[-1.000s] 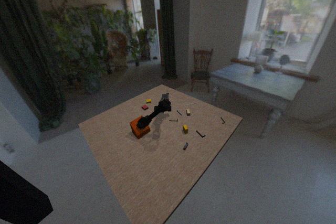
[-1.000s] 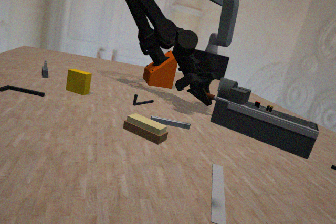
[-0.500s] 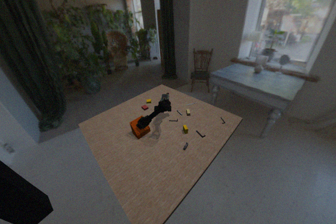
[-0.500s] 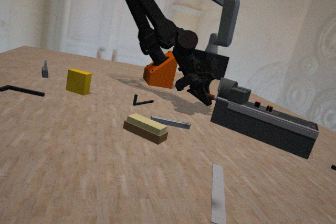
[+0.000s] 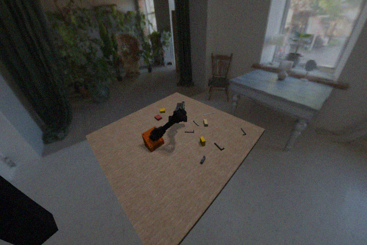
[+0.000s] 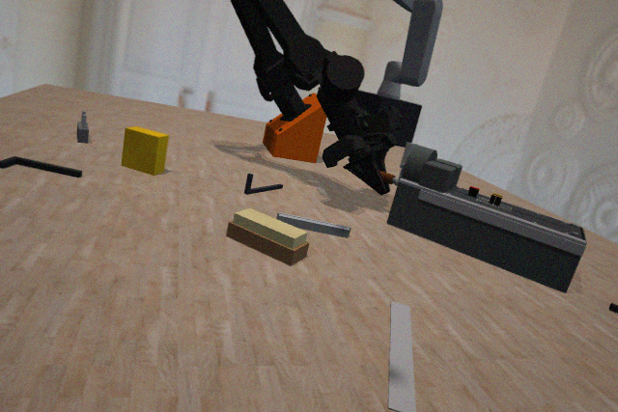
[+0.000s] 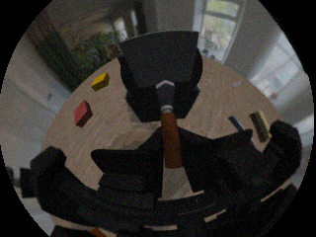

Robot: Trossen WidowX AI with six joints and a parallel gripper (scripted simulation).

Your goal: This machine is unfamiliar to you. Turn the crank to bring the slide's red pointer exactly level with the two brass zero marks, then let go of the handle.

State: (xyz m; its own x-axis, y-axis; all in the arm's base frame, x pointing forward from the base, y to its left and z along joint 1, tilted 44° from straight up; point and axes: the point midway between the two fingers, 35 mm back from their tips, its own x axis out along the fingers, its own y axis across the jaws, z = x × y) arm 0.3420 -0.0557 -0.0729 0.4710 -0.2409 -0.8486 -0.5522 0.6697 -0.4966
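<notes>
The brown crank handle lies 3 cm above my gripper tip, 2 cm behind it and 1 cm to the right of it. From my gripper tip the other things lie so: red pointer 11 cm ahead, 7 cm to the left, 5 cm above; red block 25 cm to the left, 7 cm behind, 2 cm below; grey bar 17 cm to the right, 8 cm ahead, 3 cm below.
</notes>
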